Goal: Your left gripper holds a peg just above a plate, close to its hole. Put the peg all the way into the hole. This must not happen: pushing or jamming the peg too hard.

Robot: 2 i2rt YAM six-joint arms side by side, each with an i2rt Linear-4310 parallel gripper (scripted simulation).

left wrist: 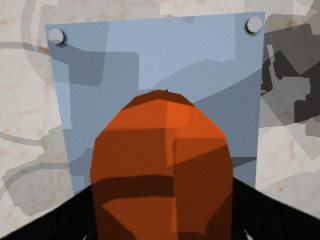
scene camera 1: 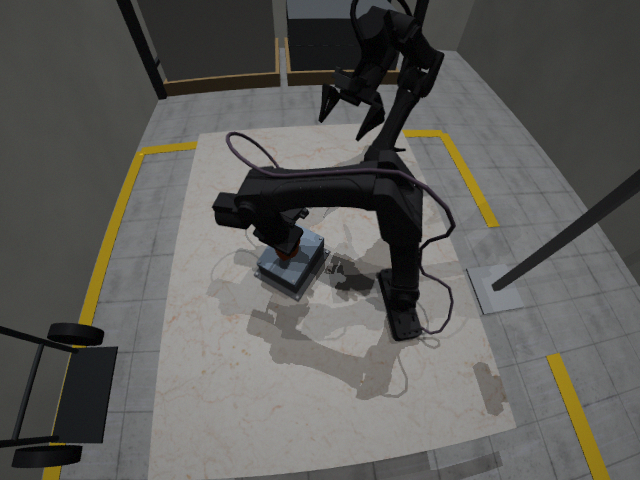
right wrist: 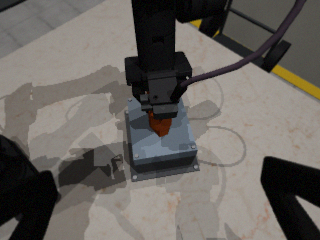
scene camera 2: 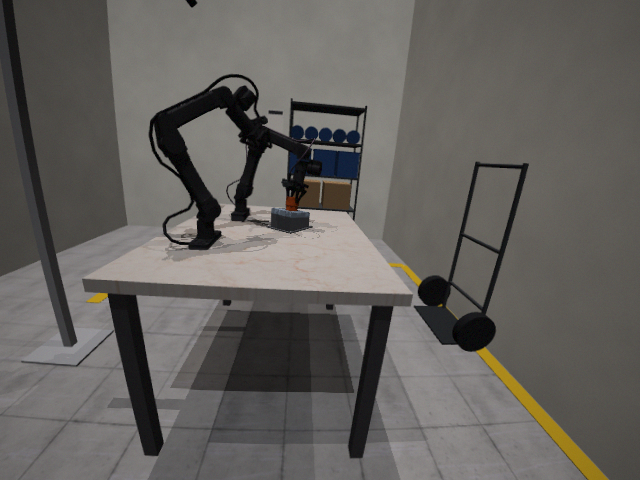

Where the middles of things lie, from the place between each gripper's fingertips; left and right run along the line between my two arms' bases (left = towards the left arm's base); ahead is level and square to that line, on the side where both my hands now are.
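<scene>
Left hand point(scene camera 1: 287, 244): 2 cm above the orange peg point(left wrist: 160, 161), which, going by their middles, is the nearest to my left hand of the things named here. The blue-grey plate point(scene camera 1: 294, 268), measured from my left hand, is 1 cm behind it, 1 cm to the right of it and 6 cm below it. By its middle, the plate is nearer to my left hand than to my right hand.
My right hand point(scene camera 1: 337, 130), measured from the orange peg, is 26 cm above it, 12 cm short of it and 14 cm to the right of it. The blue-grey plate is 12 cm ahead of my right hand, 13 cm to the left of it and 31 cm below it.
</scene>
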